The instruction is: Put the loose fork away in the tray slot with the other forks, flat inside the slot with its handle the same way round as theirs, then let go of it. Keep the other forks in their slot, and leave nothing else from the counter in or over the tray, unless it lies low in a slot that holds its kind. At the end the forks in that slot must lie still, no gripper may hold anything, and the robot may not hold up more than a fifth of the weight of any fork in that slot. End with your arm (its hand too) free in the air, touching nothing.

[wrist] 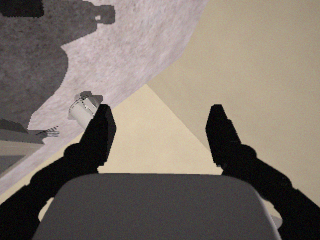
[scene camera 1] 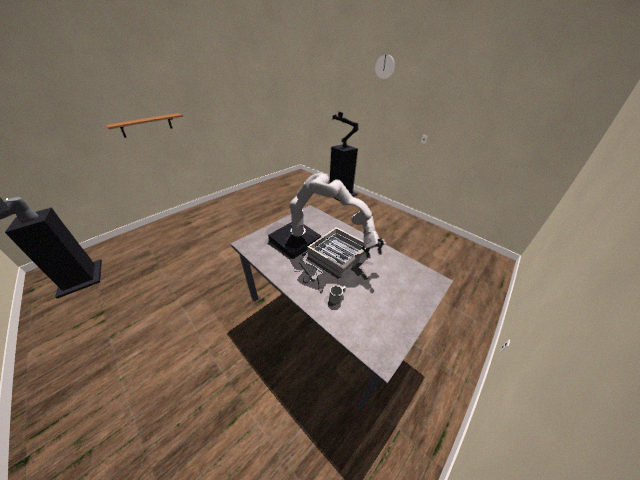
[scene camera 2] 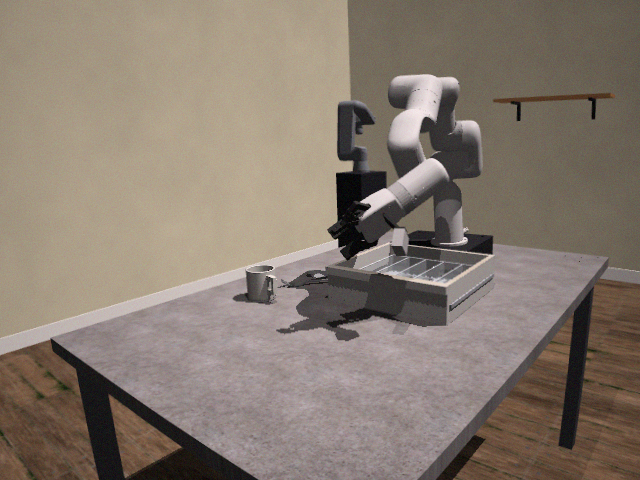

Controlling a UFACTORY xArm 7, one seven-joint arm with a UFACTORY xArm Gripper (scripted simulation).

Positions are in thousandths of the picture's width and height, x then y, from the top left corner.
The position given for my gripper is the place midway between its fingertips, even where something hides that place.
Note:
In view: my gripper (scene camera 2: 527, 511), a white mug (scene camera 2: 409, 586) and a cutlery tray (scene camera 2: 665, 561).
My gripper is seen too in the wrist view (wrist: 502, 485). The cutlery tray also shows in scene camera 1 (scene camera 1: 540, 507).

